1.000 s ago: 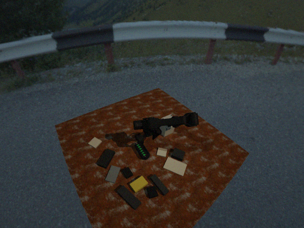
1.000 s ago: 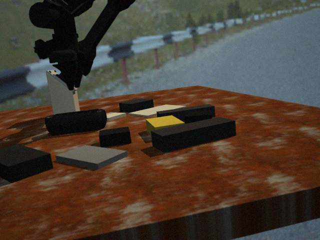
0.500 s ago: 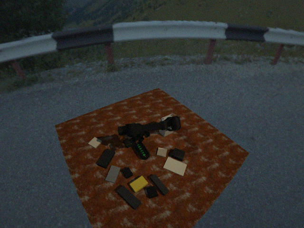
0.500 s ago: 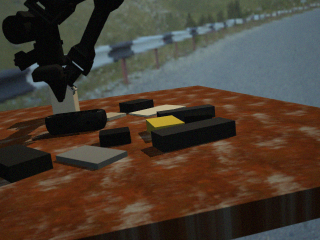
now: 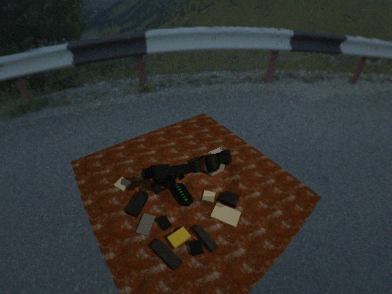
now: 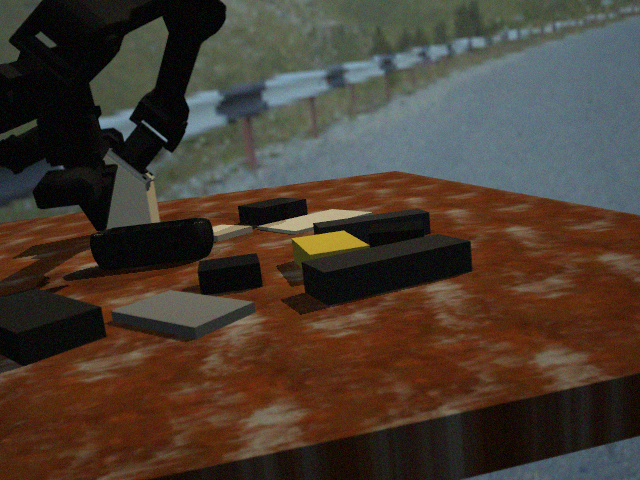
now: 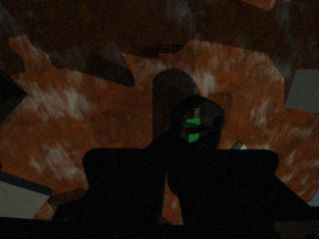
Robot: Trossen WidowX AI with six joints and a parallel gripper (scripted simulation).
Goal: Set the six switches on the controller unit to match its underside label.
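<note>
The cream tile lies 19 cm behind my gripper tip, 13 cm to the left of it and 5 cm below it. From my gripper tip the other things lie so: cream plate: 20 cm behind, 28 cm to the left, 6 cm below; grey plate: 22 cm ahead, 12 cm to the left, 5 cm below; yellow block: 10 cm ahead, 27 cm to the left, 4 cm below.
</note>
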